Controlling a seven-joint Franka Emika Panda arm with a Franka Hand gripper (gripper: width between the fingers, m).
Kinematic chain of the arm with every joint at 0, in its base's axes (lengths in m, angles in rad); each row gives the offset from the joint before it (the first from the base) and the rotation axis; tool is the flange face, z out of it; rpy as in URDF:
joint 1: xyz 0 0 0.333 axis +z
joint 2: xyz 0 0 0 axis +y
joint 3: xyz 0 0 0.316 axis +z
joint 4: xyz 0.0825 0 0 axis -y
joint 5: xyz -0.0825 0 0.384 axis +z
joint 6: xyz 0 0 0 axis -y
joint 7: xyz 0.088 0 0 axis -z
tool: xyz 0 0 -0.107 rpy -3.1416 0 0
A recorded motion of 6 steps. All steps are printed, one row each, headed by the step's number.
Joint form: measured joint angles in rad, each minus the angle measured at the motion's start. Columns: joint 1, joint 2, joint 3, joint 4, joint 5, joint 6, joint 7.
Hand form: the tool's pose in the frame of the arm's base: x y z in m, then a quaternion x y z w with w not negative. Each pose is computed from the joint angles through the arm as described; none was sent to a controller.
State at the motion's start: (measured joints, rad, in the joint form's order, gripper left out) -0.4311 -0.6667 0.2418 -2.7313 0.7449 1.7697 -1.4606
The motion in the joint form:
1: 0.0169 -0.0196 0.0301 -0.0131 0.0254 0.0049 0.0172
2: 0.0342 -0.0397 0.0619 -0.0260 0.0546 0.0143 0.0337
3: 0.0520 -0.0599 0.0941 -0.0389 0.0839 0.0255 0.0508
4: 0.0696 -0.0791 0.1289 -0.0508 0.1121 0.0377 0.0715
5: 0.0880 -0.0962 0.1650 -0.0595 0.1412 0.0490 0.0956
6: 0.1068 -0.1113 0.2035 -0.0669 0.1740 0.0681 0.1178
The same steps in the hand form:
1: 0.3174 0.0096 0.4001 -0.84955 -0.43309 -0.11308 0.27913
2: 0.3152 0.0251 0.3989 -0.84849 -0.43689 -0.11204 0.27683
3: 0.3124 0.0402 0.3974 -0.84784 -0.44033 -0.11124 0.27368
4: 0.3094 0.0553 0.3955 -0.84811 -0.44292 -0.10905 0.26952
5: 0.3063 0.0709 0.3939 -0.84860 -0.44486 -0.10643 0.26578
6: 0.3038 0.0865 0.3921 -0.84927 -0.44685 -0.10672 0.26014

